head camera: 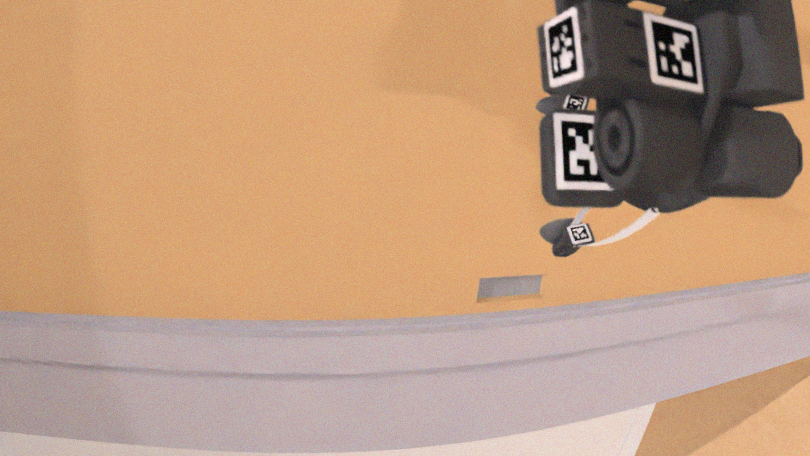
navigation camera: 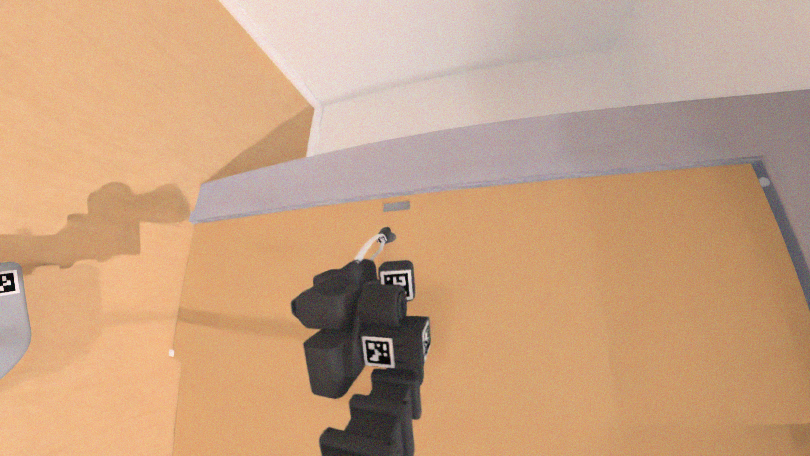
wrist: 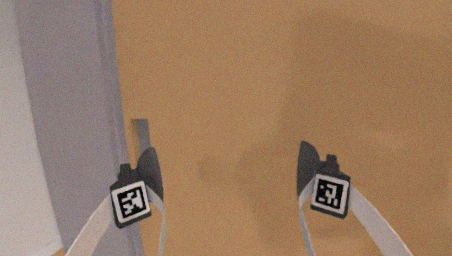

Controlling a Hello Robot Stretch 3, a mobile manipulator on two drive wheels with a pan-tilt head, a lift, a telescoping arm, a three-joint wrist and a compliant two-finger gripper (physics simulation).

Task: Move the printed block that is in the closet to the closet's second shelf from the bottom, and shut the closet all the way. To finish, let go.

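Places are measured from the robot's base along level axes (x back, y up, z left), in millimetres.
Where they show: gripper, fingertip midpoint: [navigation camera: 391, 259] [wrist: 228, 164].
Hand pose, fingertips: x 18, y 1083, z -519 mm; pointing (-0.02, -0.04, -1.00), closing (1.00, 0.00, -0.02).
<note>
Things, the pixels of their top centre, and the offset from my fingertips. "spot": a spot on its surface instead.
- small grey rectangular handle piece, surface spot: [head camera: 509, 287] [wrist: 144, 145] [navigation camera: 396, 205] spot: dx -138, dy -41, dz -205 mm
- tiny white piece, surface spot: [navigation camera: 171, 352] spot: dx +390, dy -1064, dz -22 mm
The closet's broad wood-coloured panel [head camera: 255, 169] [navigation camera: 538, 283] [wrist: 225, 75] fills much of every view, and no gap into a compartment shows. A small grey rectangular handle piece [head camera: 509, 287] [navigation camera: 396, 206] [wrist: 143, 131] is on it near the grey frame. My gripper [head camera: 550, 168] [wrist: 228, 164] is open and empty in front of the panel. In the wrist view its left finger overlaps the lower end of the handle piece, and the right finger is well to the right. In the navigation view one fingertip shows below the handle piece. The printed block and the shelves do not show.
The grey frame [head camera: 340, 354] [navigation camera: 481, 144] [wrist: 65, 125] runs along the panel's edge. A pale surface [navigation camera: 510, 39] [wrist: 25, 175] lies beyond it. A grey part with a marker [navigation camera: 10, 328] is at the navigation view's left edge. A tiny white piece [navigation camera: 171, 352] is beside the panel's left edge.
</note>
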